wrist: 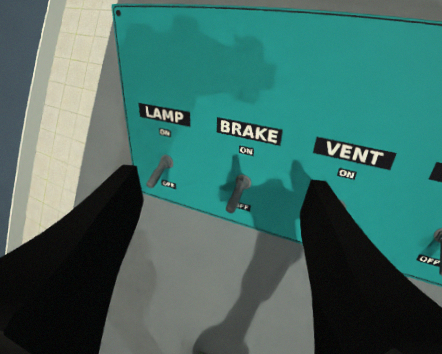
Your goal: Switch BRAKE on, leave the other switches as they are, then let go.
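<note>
The BRAKE switch (236, 196) is a grey lever on the teal panel (325, 90); it points down toward its OFF label. My gripper (221, 190) is open, with its two black fingers wide apart. The BRAKE lever shows between the fingers and no finger is seen touching it. The LAMP switch (158, 173), close to the left fingertip, also points down toward OFF. The VENT switch is almost wholly hidden behind the right finger, so its position cannot be told.
At the right edge a further switch (439, 235) shows in part, with an OFF label below it. The gripper's shadow falls across the panel. A cream tiled strip (75, 65) with a pale rim runs along the left, beside a dark blue area.
</note>
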